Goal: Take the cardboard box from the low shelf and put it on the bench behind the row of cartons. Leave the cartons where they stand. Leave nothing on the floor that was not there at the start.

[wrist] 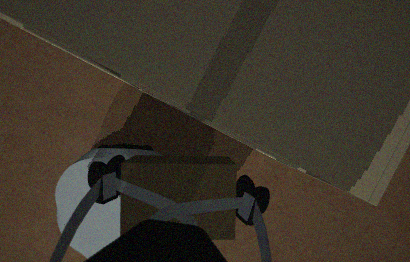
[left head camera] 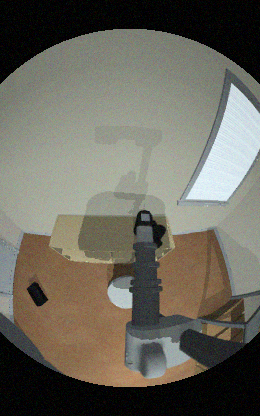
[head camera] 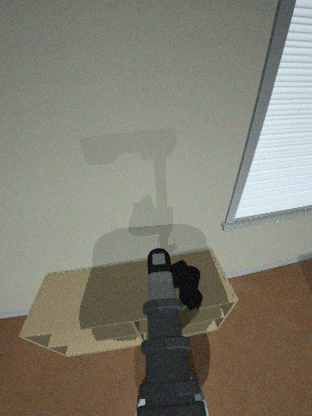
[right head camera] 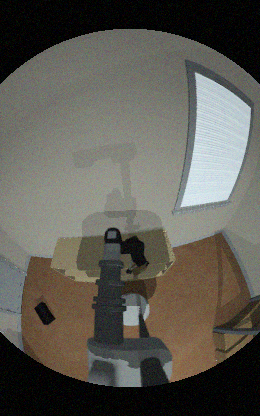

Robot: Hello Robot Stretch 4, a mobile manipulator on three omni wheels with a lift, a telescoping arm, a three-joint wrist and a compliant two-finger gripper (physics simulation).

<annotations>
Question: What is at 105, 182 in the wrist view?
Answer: My gripper.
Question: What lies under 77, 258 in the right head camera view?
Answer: A low tan shelf unit.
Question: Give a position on a low tan shelf unit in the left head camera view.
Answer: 95, 239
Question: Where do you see a low tan shelf unit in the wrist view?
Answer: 315, 92
</annotations>
